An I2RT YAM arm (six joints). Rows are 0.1 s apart.
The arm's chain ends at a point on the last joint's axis. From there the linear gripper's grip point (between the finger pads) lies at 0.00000 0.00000 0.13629 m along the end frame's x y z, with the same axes.
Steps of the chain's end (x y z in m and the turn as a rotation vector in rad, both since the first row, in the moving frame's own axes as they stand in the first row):
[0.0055, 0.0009, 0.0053, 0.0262, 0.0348, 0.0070]
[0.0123, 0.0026, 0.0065, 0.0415, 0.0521, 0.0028]
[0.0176, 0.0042, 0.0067, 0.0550, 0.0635, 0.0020]
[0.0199, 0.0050, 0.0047, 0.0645, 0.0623, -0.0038]
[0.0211, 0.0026, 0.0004, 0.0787, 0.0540, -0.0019]
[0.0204, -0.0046, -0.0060, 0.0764, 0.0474, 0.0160]
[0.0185, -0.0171, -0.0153, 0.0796, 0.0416, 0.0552]
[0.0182, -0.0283, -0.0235, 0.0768, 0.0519, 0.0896]
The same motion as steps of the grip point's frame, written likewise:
[0.0103, -0.0027, 0.0052, 0.0262, 0.0348, 0.0070]
[0.0194, -0.0030, 0.0062, 0.0415, 0.0521, 0.0028]
[0.0263, -0.0033, 0.0062, 0.0550, 0.0635, 0.0020]
[0.0284, -0.0038, 0.0042, 0.0645, 0.0623, -0.0038]
[0.0284, -0.0081, -0.0002, 0.0787, 0.0540, -0.0019]
[0.0269, -0.0149, -0.0066, 0.0764, 0.0474, 0.0160]
[0.0245, -0.0278, -0.0158, 0.0796, 0.0416, 0.0552]
[0.0257, -0.0384, -0.0241, 0.0768, 0.0519, 0.0896]

